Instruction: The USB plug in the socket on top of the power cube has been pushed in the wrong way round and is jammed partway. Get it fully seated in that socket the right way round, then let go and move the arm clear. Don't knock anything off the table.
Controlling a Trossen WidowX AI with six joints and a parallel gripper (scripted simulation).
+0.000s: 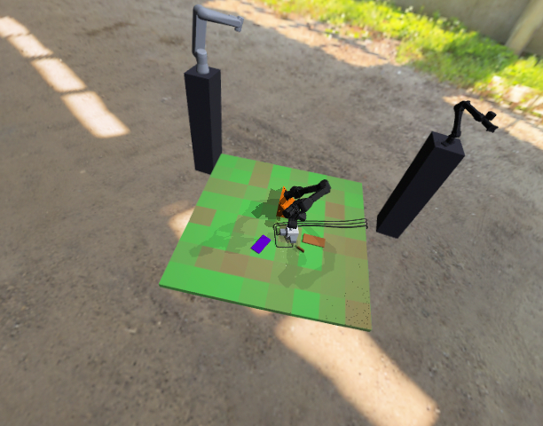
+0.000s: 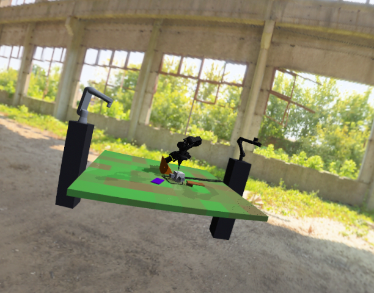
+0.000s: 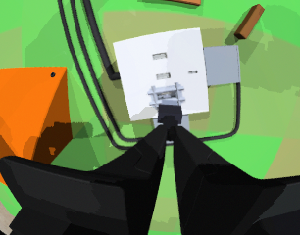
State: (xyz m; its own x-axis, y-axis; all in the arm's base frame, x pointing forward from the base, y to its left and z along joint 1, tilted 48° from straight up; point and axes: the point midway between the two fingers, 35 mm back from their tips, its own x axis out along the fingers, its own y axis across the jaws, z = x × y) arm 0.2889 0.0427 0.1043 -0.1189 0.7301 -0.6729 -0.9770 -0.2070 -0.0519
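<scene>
Now: gripper tip 20 mm above the black USB plug. Also, from my gripper tip: orange-brown flat block (190 mm to the left, 130 mm below, 30 mm behind); then brown stick (130 mm below, 120 mm to the left, 90 mm ahead); then metal USB socket (70 mm below).
</scene>
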